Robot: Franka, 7 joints.
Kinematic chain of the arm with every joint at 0, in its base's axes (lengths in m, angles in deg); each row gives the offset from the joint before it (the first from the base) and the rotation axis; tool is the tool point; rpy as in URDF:
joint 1: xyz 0 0 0.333 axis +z
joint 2: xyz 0 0 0 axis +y
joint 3: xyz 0 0 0.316 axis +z
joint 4: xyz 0.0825 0 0 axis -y
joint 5: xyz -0.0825 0 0.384 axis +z
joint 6: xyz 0 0 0 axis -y
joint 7: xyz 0.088 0 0 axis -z
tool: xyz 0 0 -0.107 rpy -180 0 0
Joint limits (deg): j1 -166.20..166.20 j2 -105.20..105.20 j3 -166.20..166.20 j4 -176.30..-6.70 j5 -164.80..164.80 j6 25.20..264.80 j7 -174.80..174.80
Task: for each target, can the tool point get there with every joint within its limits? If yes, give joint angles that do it. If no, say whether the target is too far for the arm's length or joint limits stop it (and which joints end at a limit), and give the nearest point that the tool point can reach.
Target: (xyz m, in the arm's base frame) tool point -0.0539 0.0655 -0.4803
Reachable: no: joint limits stop it (at a limit: joint 2) | nearest point -0.0815 0.0991 -0.3377 | short by 0.149 m
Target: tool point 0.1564 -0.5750 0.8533
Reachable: yes | joints 109.63 -84.30 17.75 -60.41 -101.67 95.45 -116.95
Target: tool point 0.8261 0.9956 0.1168
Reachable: no: too far | nearest point 0.5403 0.6512 0.1916 | short by 0.454 m
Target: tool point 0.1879 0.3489 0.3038
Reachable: yes | joints 52.17 15.73 26.46 -129.64 -54.42 47.13 -97.59
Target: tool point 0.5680 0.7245 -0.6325
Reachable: no: too far | nearest point 0.3786 0.4829 -0.2456 | short by 0.494 m
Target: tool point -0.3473 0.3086 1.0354
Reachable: yes | joints 89.16 32.13 104.88 -41.28 -109.89 150.44 -138.04
